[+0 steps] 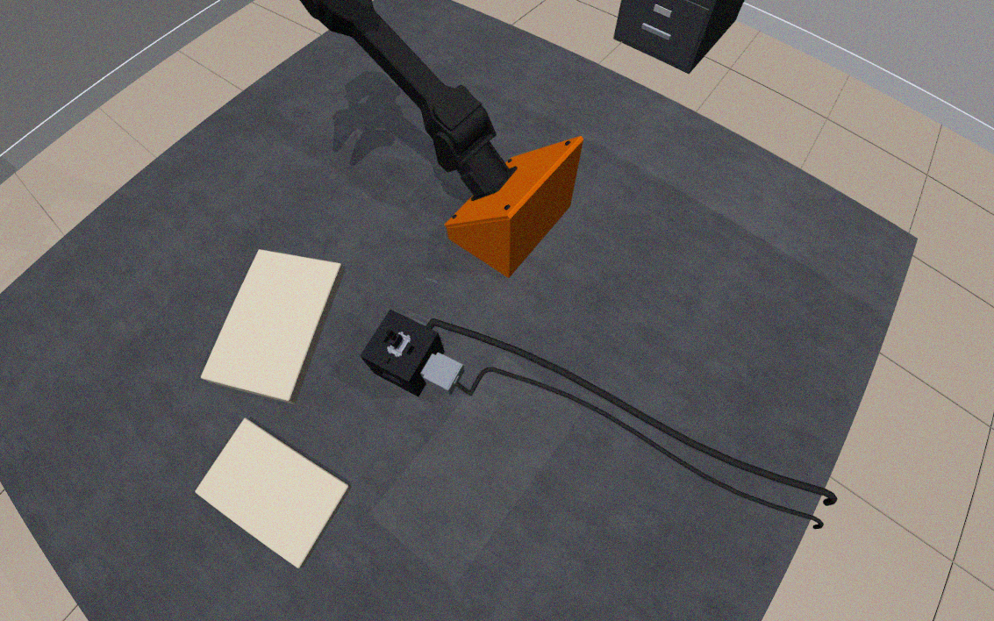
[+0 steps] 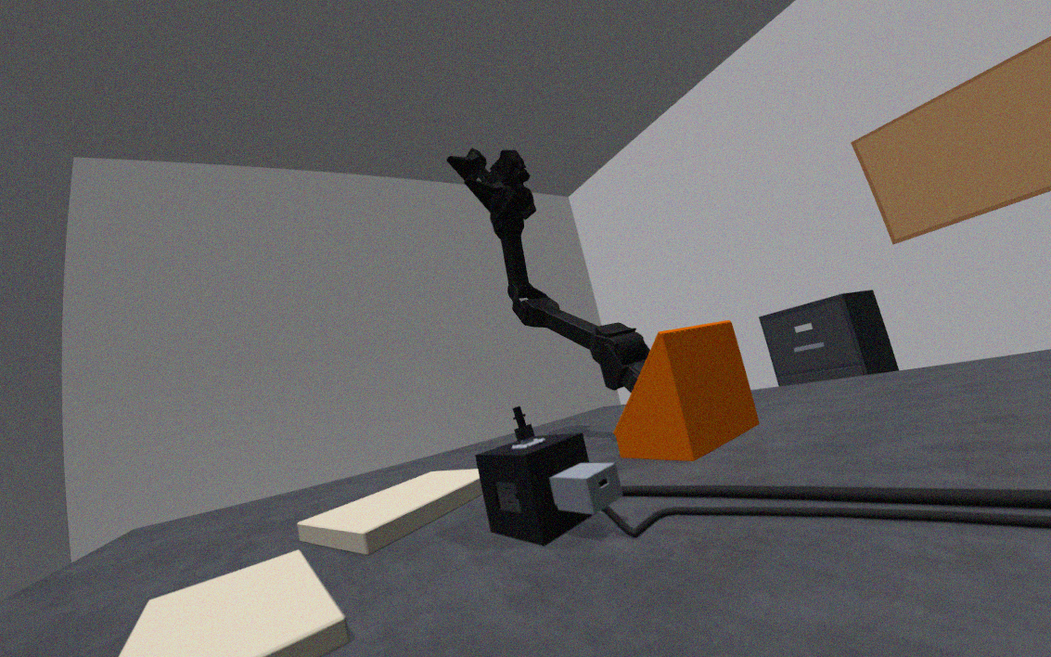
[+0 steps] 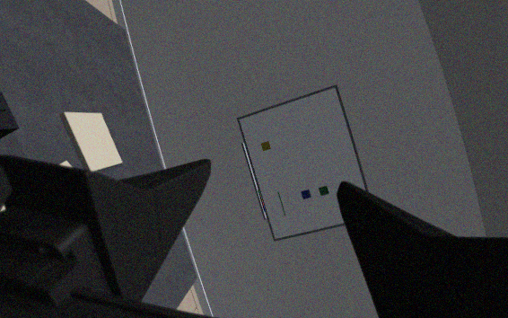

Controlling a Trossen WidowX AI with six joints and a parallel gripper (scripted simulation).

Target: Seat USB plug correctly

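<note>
My gripper tip is now 47 cm above the small USB plug, 23 cm to the right of it and 14 cm short of it. Round my gripper tip: metal USB socket: 49 cm below, 23 cm to the left, 14 cm ahead.
</note>
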